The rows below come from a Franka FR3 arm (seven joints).
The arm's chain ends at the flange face. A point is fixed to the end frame.
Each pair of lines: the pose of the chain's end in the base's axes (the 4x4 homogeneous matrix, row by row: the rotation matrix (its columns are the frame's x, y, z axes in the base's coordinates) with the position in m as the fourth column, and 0 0 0 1 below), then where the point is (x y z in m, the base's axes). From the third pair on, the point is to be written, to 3 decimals.
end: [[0.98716 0.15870 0.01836 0.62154], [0.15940 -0.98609 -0.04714 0.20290], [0.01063 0.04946 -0.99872 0.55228], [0 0 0 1]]
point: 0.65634 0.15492 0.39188
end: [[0.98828 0.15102 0.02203 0.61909], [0.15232 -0.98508 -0.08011 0.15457], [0.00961 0.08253 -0.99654 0.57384], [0 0 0 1]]
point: 0.65417 0.10108 0.41525
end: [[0.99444 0.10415 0.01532 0.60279], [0.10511 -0.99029 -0.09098 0.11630], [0.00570 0.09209 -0.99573 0.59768], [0 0 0 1]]
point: 0.635 0.060 0.440
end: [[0.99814 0.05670 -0.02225 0.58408], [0.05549 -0.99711 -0.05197 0.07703], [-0.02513 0.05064 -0.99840 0.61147], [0 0 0 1]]
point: 0.608 0.025 0.450
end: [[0.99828 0.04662 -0.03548 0.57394], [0.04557 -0.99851 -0.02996 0.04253], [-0.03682 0.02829 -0.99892 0.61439], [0 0 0 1]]
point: 0.595 -0.006 0.452
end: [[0.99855 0.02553 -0.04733 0.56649], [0.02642 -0.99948 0.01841 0.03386], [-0.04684 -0.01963 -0.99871 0.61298], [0 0 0 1]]
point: 0.585 -0.007 0.448
